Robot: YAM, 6 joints.
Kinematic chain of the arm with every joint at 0, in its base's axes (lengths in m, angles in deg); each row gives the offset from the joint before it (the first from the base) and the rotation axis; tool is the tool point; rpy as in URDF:
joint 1: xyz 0 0 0.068 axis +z
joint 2: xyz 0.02 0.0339 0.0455 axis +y
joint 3: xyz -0.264 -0.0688 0 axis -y
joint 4: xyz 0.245 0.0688 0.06 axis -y
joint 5: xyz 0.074 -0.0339 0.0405 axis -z
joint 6: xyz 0.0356 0 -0.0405 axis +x
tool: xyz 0 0 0 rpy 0 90 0
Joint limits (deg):
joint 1: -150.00..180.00
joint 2: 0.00..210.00
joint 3: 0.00..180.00
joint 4: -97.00..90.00
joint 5: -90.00..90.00
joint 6: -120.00..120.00
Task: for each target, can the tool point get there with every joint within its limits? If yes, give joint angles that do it. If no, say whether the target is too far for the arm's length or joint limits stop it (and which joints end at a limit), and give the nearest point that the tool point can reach.
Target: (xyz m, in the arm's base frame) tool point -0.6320 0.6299 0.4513
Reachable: no: too far | nearest point -0.4275 0.4261 0.3395 | short by 0.310 m
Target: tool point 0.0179 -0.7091 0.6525
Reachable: no: too far | nearest point 0.0129 -0.5129 0.4990 | short by 0.249 m
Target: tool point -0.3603 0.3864 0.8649
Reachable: no: too far | nearest point -0.2528 0.2711 0.6319 | short by 0.281 m
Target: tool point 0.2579 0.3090 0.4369
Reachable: yes | joints 51.02 101.02 111.43 -31.39 9.77 -24.66
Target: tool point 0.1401 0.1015 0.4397
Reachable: yes | joints 24.87 50.83 57.09 17.59 -68.62 -101.91
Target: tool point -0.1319 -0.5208 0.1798
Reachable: yes | joints -101.65 160.50 163.97 -77.90 42.53 -19.09
